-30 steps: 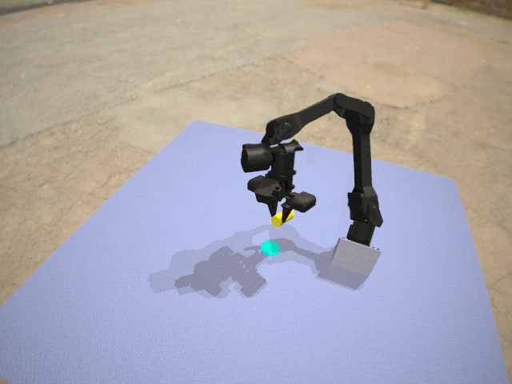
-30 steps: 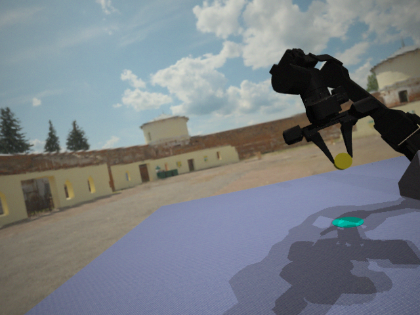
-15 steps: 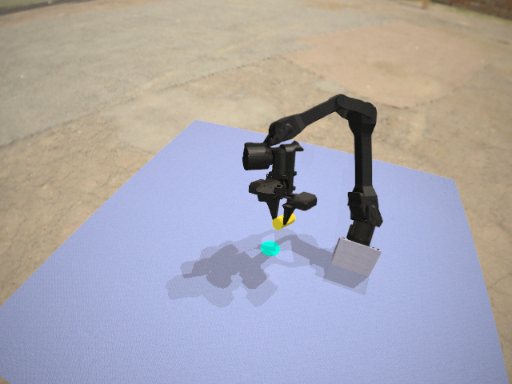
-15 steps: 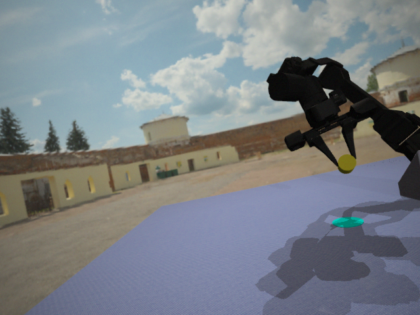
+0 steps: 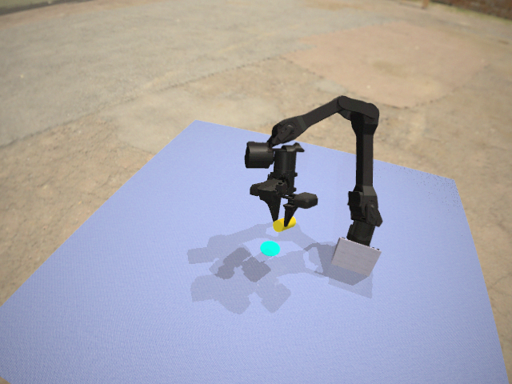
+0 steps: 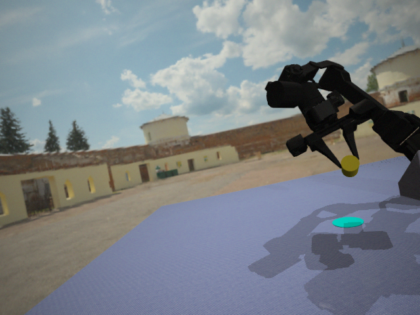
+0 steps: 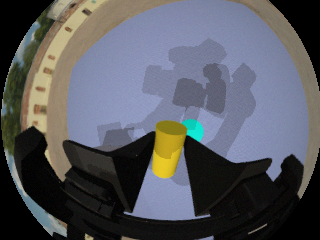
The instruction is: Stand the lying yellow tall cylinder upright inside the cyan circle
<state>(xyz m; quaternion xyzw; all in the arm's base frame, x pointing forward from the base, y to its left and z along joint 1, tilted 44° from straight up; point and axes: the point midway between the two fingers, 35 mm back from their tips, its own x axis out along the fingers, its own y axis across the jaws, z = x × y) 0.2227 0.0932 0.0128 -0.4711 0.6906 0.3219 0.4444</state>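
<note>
My gripper tip is 120 mm above the cyan circle, 20 mm short of it and 10 mm to the left of it. From my gripper tip the other things lie so: yellow cylinder (20 mm to the right, 10 mm below, 10 mm behind).
</note>
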